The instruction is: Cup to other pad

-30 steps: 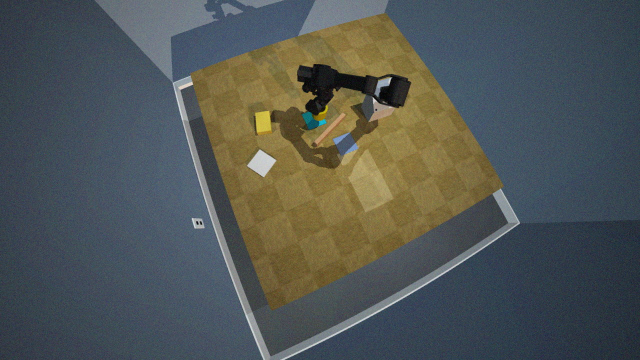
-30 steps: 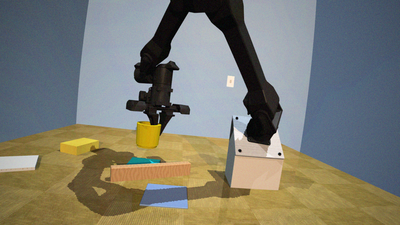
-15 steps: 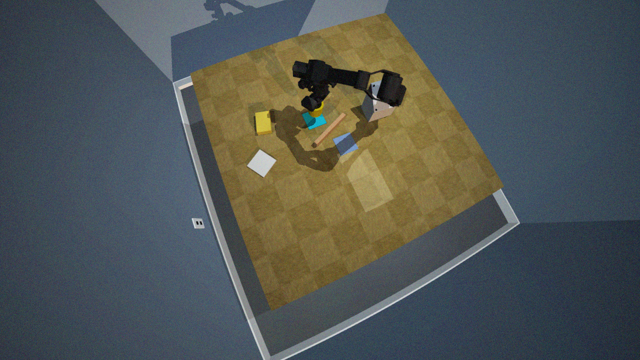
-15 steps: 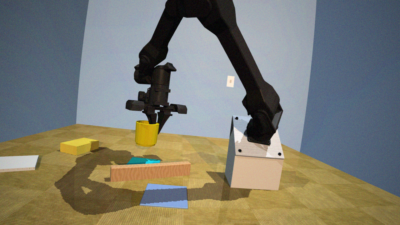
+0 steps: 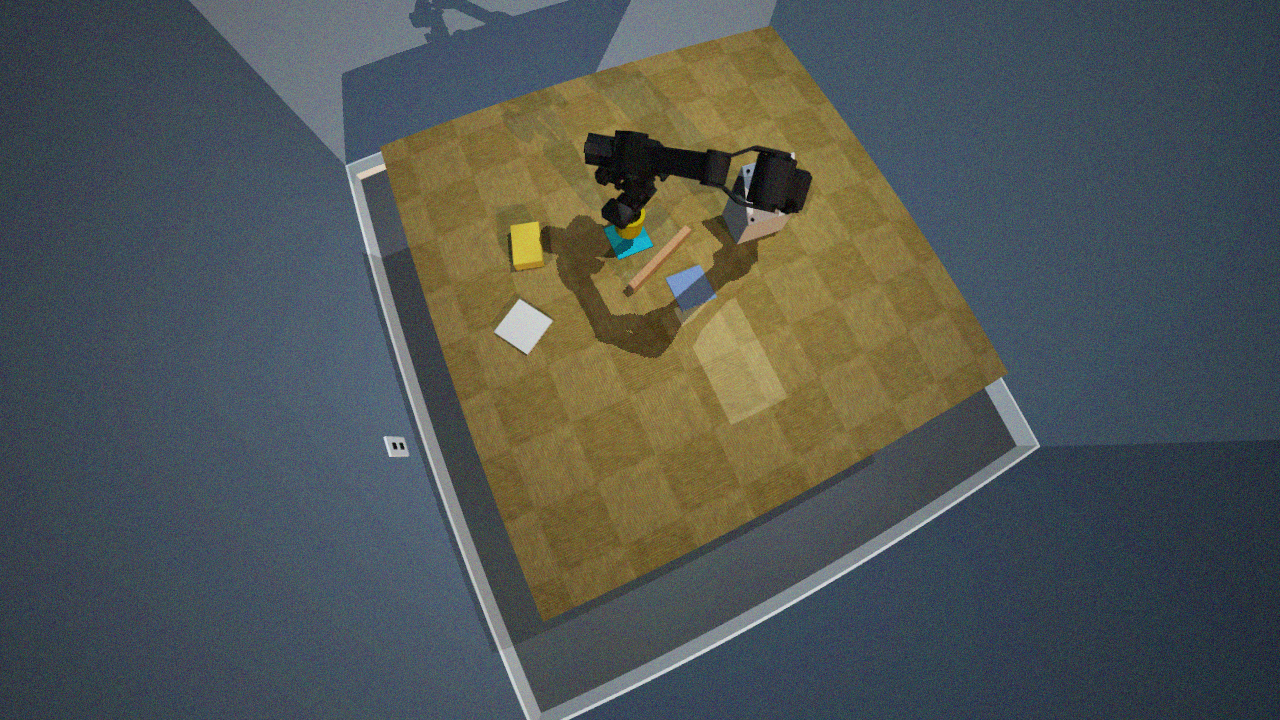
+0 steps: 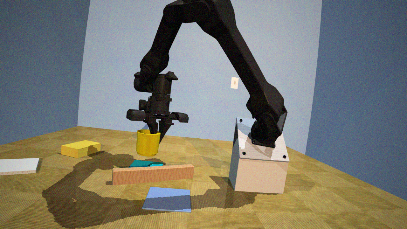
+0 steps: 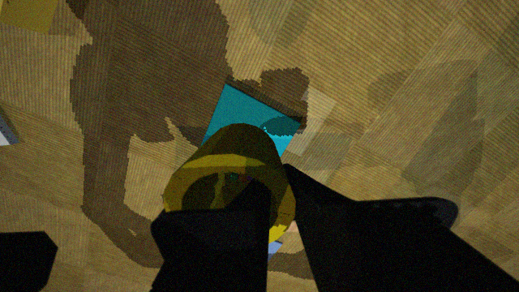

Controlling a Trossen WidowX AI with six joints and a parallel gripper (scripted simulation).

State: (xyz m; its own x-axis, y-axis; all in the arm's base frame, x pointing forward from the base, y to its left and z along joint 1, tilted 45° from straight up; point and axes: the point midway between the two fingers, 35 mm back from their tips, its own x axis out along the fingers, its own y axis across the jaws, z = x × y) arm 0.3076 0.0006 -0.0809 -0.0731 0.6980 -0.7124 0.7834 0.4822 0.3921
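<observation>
Right now my gripper tip is 20 mm short of the teal pad, 20 mm to the right of it and 80 mm above it. Round my gripper tip: wooden bar: 30 mm behind, 100 mm to the left, 70 mm below; yellow cup: 20 mm ahead, 20 mm to the left; white tile: 330 mm ahead, 180 mm to the left, 70 mm below.
</observation>
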